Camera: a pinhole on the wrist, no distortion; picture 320 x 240 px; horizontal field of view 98.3 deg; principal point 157.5 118.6 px. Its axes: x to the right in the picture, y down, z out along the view. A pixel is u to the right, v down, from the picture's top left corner.
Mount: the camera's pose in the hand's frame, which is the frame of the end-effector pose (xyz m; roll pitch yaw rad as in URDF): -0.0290 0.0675 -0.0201 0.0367 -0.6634 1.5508
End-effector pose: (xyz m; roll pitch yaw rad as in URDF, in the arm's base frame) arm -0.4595 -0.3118 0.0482 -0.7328 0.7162 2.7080
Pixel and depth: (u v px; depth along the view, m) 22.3 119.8 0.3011
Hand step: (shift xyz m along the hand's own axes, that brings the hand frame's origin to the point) -0.0289 -0.3498 0.0359
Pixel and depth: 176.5 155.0 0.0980
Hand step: -0.0522 0.0177 0.0661
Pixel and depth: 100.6 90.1 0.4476
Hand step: 0.0712 -0.3530 0.2163
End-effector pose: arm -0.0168 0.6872 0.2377 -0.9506 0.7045 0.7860
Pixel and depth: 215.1 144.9 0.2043
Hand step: -0.0615 0.0086 0.1943
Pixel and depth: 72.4 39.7 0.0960
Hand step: 0.0271 -0.0380 0.0175
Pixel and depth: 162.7 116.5 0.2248
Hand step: -0.0200 -0.0643 0.1620
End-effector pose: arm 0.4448 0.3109 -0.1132 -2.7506 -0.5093 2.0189
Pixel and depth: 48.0 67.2 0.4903
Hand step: 0.1589 -0.5397 0.1217
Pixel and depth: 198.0 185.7 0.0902
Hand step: -0.0701 0.0326 0.0684
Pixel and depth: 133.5 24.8 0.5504
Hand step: 0.3559 -0.3458 0.3437
